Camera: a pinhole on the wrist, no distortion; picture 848 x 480 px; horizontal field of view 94.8 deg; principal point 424.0 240.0 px. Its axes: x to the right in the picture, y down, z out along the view. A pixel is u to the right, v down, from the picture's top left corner.
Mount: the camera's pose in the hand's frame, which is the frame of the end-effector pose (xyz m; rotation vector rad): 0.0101 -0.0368 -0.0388 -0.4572 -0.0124 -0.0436
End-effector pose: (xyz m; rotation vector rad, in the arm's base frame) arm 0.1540 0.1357 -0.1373 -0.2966 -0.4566 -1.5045
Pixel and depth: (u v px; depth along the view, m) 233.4 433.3 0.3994
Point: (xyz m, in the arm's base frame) 0.4517 0.4153 0.0108
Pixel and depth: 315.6 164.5 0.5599
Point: 0.2180 0.5108 0.2506
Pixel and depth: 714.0 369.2 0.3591
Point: 0.3474 0.0076 0.2218
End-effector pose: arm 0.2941 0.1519 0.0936 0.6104 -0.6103 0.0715
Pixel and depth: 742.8 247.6 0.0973
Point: 0.3411 0.1182 0.1780
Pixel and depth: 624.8 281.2 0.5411
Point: 0.2542 0.0806 0.6583
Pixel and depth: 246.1 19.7 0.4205
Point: -0.0781 -0.1177 0.2422
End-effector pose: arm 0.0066 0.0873 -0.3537 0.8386 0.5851 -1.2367
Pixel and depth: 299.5 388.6 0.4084
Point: 0.2437 -0.0257 -0.0492
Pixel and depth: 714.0 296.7 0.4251
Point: 0.2588 -0.3425 -0.3778
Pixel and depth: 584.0 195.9 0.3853
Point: 0.1157 -0.2662 -0.2711
